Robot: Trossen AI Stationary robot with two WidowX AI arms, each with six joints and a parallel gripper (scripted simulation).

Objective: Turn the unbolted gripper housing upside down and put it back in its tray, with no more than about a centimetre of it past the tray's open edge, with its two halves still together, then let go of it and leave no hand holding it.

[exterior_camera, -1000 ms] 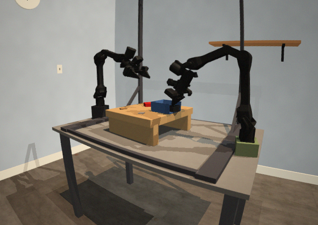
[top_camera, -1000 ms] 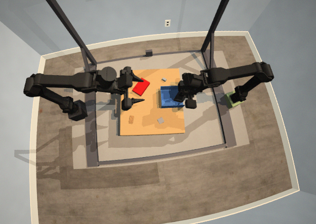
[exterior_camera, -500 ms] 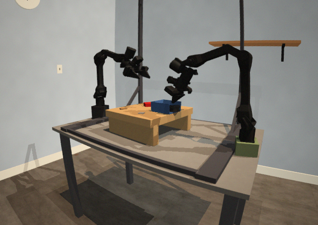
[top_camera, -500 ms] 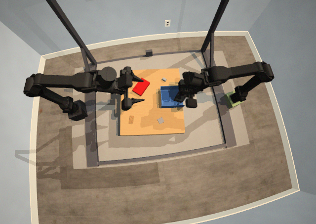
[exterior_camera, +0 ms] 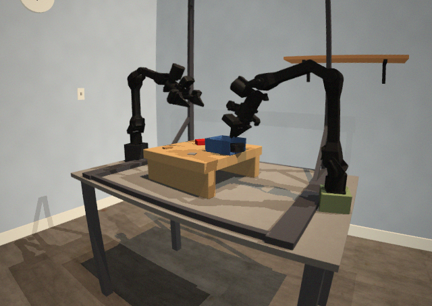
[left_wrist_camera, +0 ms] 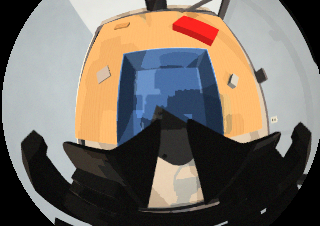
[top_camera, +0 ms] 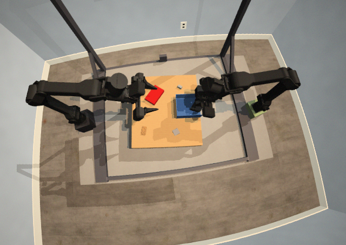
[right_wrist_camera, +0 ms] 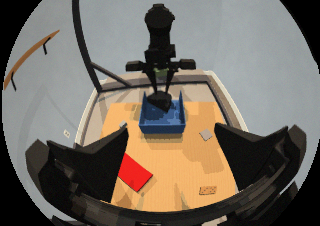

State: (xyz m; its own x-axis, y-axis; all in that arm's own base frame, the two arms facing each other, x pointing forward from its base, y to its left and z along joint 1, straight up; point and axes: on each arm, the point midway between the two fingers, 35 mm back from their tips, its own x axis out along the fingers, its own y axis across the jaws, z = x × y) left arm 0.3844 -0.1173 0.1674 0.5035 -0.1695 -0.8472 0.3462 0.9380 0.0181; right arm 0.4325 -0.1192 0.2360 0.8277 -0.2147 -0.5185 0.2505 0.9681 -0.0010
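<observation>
Now: left hand 60 mm above the dark gripper housing. Round my left hand: orange wooden bench: 170 mm to the right, 140 mm below; then blue tray: 80 mm to the right, 70 mm below.
</observation>
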